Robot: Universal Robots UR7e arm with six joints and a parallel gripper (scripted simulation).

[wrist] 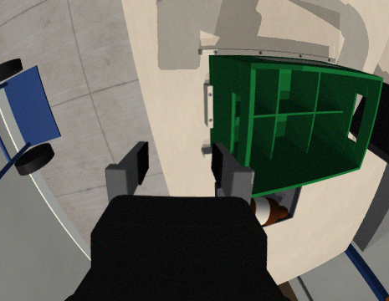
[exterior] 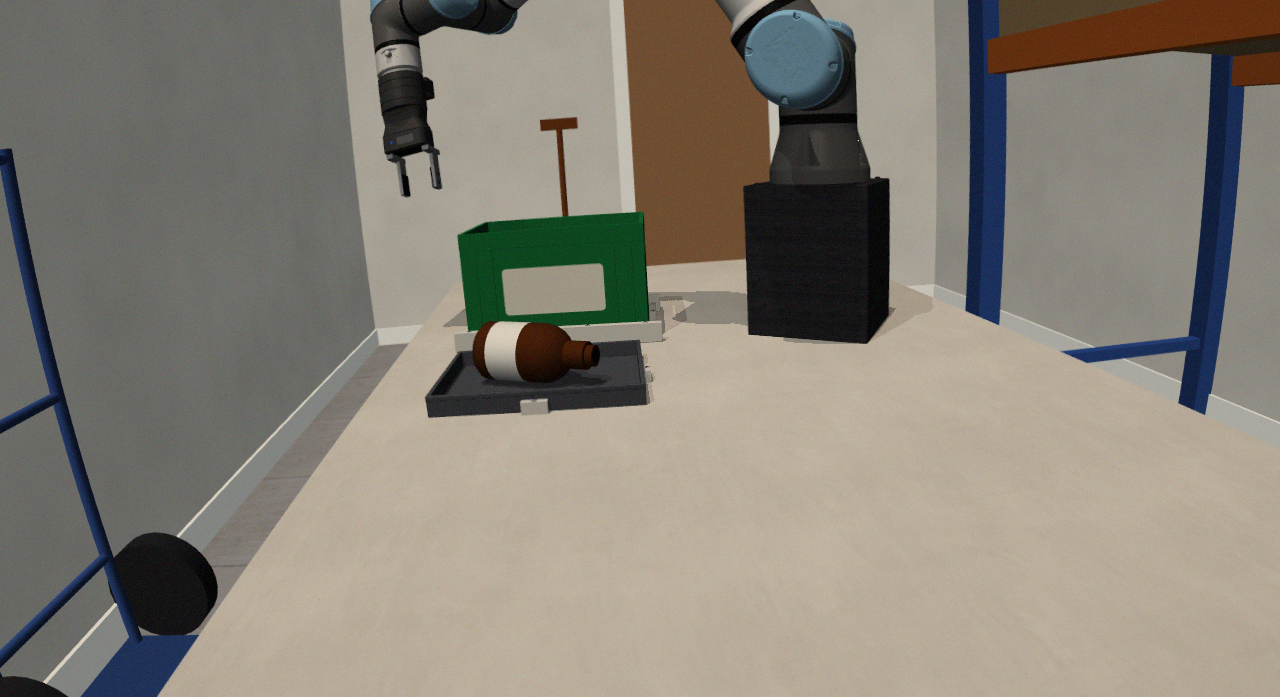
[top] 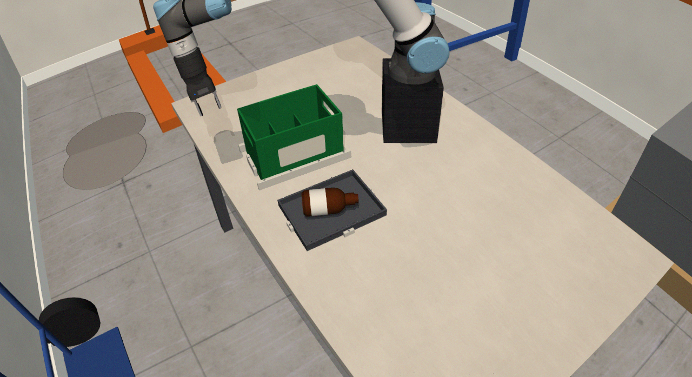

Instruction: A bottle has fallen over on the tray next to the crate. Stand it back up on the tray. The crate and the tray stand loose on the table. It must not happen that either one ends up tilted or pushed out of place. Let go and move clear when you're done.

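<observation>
Right now the brown bottle is 140 mm behind my hand, 360 mm to the left of it and 210 mm below it. Round my hand: green crate: 210 mm behind, 90 mm to the left, 170 mm below; tray: 140 mm behind, 360 mm to the left, 240 mm below.
</observation>
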